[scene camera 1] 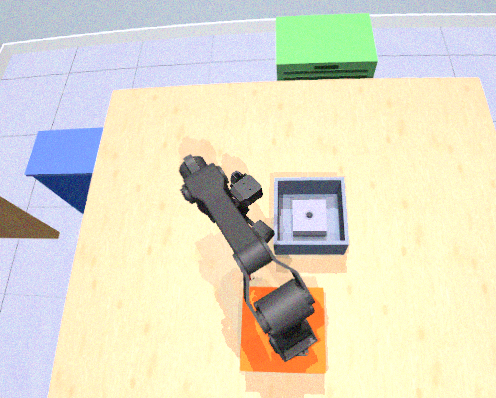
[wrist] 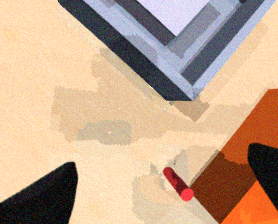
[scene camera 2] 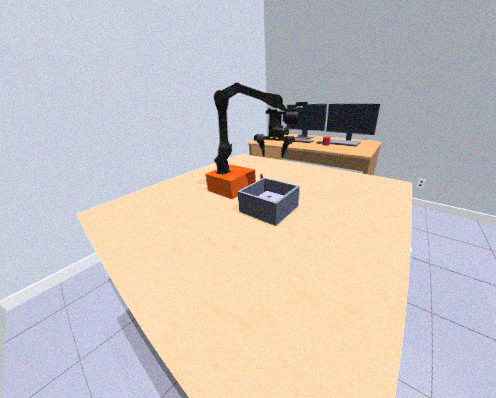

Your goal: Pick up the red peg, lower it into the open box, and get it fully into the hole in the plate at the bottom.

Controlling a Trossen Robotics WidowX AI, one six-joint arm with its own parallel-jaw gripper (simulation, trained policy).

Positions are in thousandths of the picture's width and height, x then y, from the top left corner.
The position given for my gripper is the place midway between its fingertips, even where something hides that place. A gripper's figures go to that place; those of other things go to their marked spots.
Labels:
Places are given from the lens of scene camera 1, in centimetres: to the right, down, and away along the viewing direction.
my gripper (scene camera 1: 501, 567): 0, 6, 87
pale plate (scene camera 1: 624, 544): 17, 5, 103

